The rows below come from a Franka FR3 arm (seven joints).
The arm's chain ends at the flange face. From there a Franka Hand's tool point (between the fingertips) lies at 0.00 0.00 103.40 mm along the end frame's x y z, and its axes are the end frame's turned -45 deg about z.
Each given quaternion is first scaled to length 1.
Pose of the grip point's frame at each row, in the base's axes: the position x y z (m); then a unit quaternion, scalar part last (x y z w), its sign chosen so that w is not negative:
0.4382, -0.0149, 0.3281, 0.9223, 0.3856, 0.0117, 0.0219
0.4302, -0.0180, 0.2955, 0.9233, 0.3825, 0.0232, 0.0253
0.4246, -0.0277, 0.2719, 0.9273, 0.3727, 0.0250, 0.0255
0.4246, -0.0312, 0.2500, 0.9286, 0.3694, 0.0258, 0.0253
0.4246, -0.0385, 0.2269, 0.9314, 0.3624, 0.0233, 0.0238
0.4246, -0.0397, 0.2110, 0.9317, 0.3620, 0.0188, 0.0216
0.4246, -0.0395, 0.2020, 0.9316, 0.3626, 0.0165, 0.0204
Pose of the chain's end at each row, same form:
0.4342, -0.0117, 0.4314, 0.9997, 0.0033, 0.0192, 0.0158
0.4238, -0.0150, 0.3987, 0.9994, 0.0001, 0.0311, 0.0145
0.4178, -0.0247, 0.3750, 0.9993, -0.0105, 0.0329, 0.0140
0.4177, -0.0283, 0.3531, 0.9992, -0.0141, 0.0335, 0.0135
0.4183, -0.0357, 0.3301, 0.9992, -0.0216, 0.0306, 0.0131
0.4194, -0.0369, 0.3142, 0.9993, -0.0221, 0.0256, 0.0128
0.4199, -0.0368, 0.3053, 0.9994, -0.0215, 0.0231, 0.0125

